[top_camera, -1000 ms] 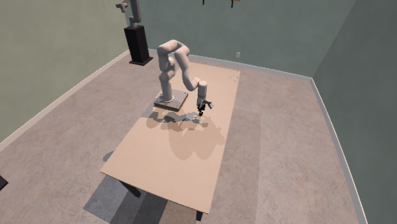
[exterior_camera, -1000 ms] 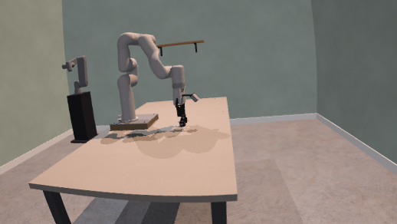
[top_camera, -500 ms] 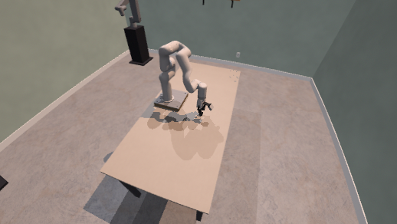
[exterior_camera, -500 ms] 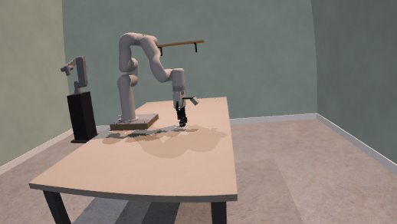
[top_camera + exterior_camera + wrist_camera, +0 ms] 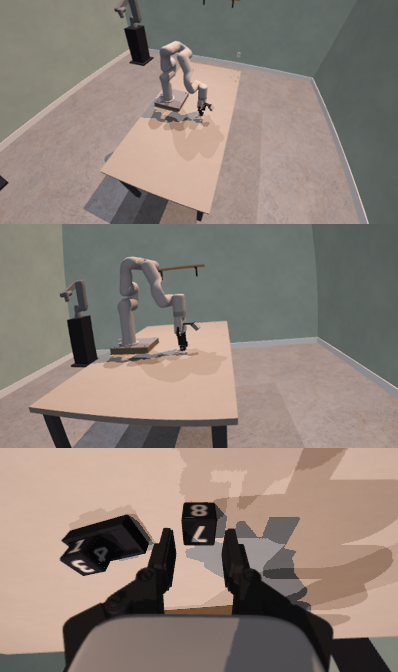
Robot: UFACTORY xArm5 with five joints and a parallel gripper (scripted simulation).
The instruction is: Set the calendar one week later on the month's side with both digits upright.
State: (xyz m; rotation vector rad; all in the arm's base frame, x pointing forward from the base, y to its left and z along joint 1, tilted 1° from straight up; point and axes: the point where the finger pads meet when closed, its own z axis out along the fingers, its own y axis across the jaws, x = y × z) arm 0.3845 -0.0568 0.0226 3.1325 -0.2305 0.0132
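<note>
Now: the black cube 40 mm below my hand. From my hand the other things lie so: black calendar tray (100 mm to the left, 50 mm below, 10 mm behind).
</note>
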